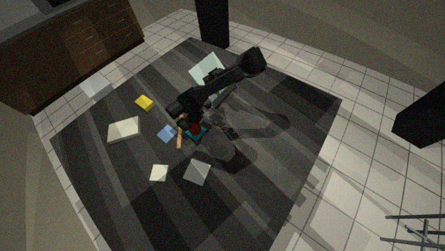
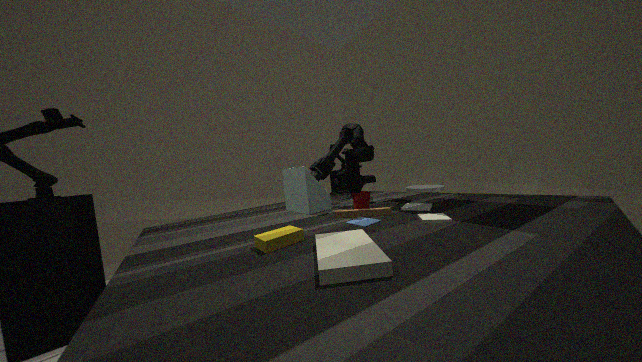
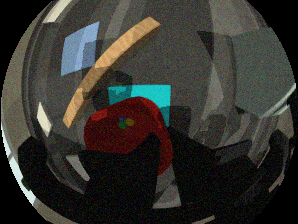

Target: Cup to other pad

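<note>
Now: the teal pad 5 cm below my gripper tip and 3 cm ahead of it. From my gripper tip the other things lie so: wooden bar 9 cm ahead, 5 cm to the right, 4 cm below; then red cup 3 cm ahead; then light blue pad 15 cm ahead, 11 cm to the right, 5 cm below.
</note>
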